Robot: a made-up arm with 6 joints. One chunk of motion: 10 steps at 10 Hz.
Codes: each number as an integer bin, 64 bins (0 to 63) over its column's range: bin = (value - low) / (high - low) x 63, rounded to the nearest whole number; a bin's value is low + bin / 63 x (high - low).
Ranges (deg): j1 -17..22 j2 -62..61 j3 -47..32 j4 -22..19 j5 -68..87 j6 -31..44
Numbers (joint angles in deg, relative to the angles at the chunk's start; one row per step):
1: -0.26 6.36 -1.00 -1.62 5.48 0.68
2: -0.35 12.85 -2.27 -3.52 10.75 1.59
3: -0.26 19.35 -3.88 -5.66 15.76 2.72
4: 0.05 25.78 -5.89 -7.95 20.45 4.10
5: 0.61 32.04 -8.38 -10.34 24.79 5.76
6: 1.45 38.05 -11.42 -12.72 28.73 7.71
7: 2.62 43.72 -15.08 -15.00 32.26 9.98
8: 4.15 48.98 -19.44 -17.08 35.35 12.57
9: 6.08 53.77 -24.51 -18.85 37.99 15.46
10: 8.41 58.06 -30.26 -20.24 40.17 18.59
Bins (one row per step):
1: 27 35 37 31 30 27
2: 27 38 36 28 32 27
3: 27 42 34 25 34 28
4: 28 45 33 22 36 29
5: 28 48 31 18 38 31
6: 30 51 28 14 39 33
7: 32 54 25 11 41 34
8: 34 57 22 8 42 37
9: 37 59 18 5 43 39
10: 41 61 13 3 44 42

